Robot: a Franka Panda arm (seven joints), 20 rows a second.
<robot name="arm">
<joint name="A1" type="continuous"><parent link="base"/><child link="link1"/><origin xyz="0 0 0.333" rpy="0 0 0"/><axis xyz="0 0 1"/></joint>
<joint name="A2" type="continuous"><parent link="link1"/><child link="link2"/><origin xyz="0 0 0" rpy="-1.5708 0 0"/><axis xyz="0 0 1"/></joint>
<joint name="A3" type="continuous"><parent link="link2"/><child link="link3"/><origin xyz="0 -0.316 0" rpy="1.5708 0 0"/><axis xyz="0 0 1"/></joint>
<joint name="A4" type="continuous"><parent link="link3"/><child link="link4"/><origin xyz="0.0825 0 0" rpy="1.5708 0 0"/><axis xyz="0 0 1"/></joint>
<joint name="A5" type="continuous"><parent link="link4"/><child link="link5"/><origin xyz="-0.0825 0.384 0" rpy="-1.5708 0 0"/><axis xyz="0 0 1"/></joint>
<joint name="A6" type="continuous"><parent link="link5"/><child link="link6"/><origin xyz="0 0 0" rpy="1.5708 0 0"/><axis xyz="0 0 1"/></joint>
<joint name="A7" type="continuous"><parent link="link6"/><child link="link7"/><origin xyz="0.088 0 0" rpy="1.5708 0 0"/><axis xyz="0 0 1"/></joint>
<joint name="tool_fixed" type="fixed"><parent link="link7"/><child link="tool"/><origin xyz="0 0 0.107" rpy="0 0 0"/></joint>
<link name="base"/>
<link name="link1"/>
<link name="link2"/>
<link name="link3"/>
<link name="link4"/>
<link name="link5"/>
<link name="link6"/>
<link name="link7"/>
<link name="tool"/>
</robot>
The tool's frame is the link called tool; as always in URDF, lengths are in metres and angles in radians. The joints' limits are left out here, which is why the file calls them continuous.
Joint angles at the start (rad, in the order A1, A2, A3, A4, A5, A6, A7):
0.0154, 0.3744, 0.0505, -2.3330, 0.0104, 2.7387, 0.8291
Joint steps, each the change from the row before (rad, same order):
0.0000, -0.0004, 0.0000, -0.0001, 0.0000, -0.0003, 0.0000
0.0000, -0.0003, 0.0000, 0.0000, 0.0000, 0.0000, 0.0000
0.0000, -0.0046, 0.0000, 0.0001, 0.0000, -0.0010, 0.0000
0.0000, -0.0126, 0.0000, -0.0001, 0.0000, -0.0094, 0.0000
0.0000, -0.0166, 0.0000, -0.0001, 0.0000, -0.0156, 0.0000
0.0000, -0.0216, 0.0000, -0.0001, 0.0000, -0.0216, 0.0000
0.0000, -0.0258, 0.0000, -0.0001, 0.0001, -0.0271, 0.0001
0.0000, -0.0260, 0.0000, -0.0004, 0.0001, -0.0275, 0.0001
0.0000, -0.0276, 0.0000, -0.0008, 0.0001, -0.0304, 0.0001
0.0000, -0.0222, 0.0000, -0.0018, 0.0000, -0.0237, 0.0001
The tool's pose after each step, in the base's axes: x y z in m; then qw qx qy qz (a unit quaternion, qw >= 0). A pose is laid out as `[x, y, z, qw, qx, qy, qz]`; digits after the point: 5 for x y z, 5 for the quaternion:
[0.51893, 0.03486, 0.17947, 0.01705, -0.92540, 0.37849, -0.00939]
[0.51898, 0.03486, 0.17963, 0.01711, -0.92540, 0.37849, -0.00952]
[0.51961, 0.03487, 0.18196, 0.01782, -0.92538, 0.37844, -0.01123]
[0.52047, 0.03487, 0.18762, 0.01827, -0.92541, 0.37832, -0.01273]
[0.52116, 0.03485, 0.19481, 0.01818, -0.92547, 0.37815, -0.01327]
[0.52178, 0.03481, 0.20406, 0.01778, -0.92557, 0.37793, -0.01339]
[0.52212, 0.03475, 0.21501, 0.01705, -0.92565, 0.37777, -0.01295]
[0.52204, 0.03468, 0.22592, 0.01620, -0.92574, 0.37761, -0.01229]
[0.52137, 0.03458, 0.23726, 0.01495, -0.92584, 0.37746, -0.01087]
[0.52024, 0.03448, 0.24600, 0.01383, -0.92593, 0.37732, -0.00957]

